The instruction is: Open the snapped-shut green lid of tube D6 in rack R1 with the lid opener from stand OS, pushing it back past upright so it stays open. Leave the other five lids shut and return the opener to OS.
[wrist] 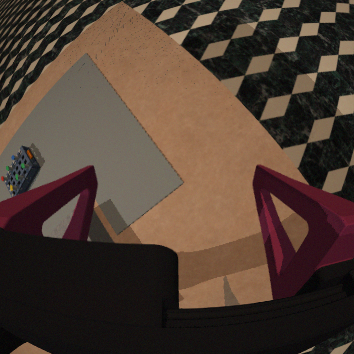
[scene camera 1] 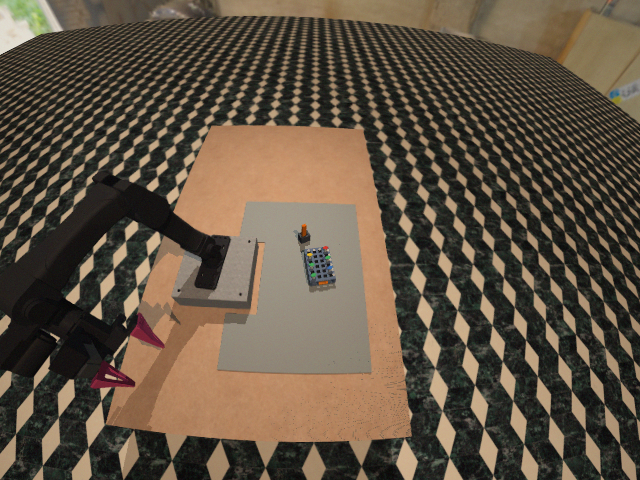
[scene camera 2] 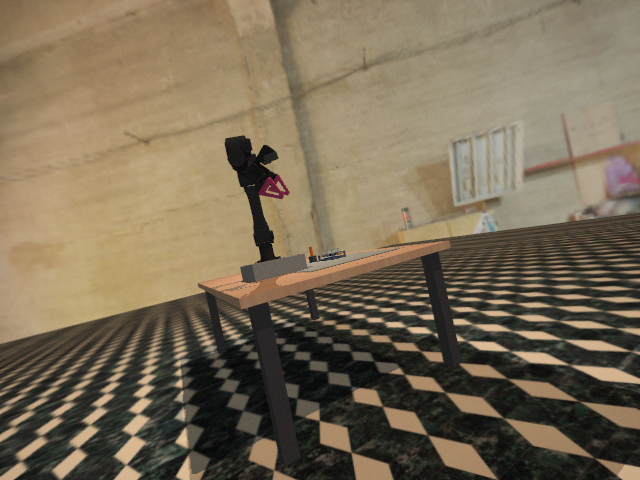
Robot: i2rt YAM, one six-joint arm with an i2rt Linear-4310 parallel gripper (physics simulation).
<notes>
My gripper (scene camera 1: 149,365) is open and holds nothing. I also see a grey mat (scene camera 1: 323,329).
My gripper also shows in the wrist view (wrist: 174,173). The grey mat is seen too in the wrist view (wrist: 81,120).
</notes>
